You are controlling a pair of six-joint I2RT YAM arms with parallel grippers.
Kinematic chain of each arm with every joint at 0, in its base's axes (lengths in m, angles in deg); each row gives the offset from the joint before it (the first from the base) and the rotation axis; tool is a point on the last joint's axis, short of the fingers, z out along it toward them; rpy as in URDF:
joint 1: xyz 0 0 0.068 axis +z
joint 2: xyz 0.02 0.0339 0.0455 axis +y
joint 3: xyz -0.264 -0.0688 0 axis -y
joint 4: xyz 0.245 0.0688 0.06 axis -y
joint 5: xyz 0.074 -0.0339 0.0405 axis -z
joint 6: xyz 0.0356 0 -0.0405 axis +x
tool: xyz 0 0 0 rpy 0 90 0
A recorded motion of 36 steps. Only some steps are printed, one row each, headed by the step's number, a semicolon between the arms.
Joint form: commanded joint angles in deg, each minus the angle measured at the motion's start. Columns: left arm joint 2, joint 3, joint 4, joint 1, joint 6, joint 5; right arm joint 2, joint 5, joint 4, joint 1, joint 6, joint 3.
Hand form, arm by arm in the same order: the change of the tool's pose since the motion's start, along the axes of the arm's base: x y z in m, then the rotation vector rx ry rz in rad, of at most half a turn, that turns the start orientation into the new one. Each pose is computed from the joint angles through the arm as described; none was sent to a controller.
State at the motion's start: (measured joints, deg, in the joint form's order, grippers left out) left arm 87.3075 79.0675 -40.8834 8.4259 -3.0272 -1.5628; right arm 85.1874 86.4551 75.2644 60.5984 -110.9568 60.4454
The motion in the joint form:
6: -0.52 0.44 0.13 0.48 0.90 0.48; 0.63 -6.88 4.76 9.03 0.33 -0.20
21: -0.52 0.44 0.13 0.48 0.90 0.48; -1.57 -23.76 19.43 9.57 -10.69 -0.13
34: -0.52 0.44 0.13 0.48 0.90 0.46; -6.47 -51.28 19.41 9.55 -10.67 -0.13
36: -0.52 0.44 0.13 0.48 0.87 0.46; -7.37 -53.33 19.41 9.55 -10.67 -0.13
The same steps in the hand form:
6: -0.0016 0.0022 0.0055 0.0069 -0.0178 -0.0089; -0.0399 0.0252 0.0033 0.0275 -0.1175 0.2311
21: -0.0016 0.0022 0.0055 0.0069 -0.0178 -0.0089; -0.0545 0.0030 0.0323 0.0010 -0.4262 0.3215
34: -0.0016 0.0023 0.0055 0.0071 -0.0178 -0.0087; -0.0730 -0.0159 0.0648 -0.1233 -0.8741 0.4719
36: -0.0016 0.0023 0.0055 0.0068 -0.0179 -0.0083; -0.0758 -0.0204 0.0690 -0.1264 -0.9129 0.4772

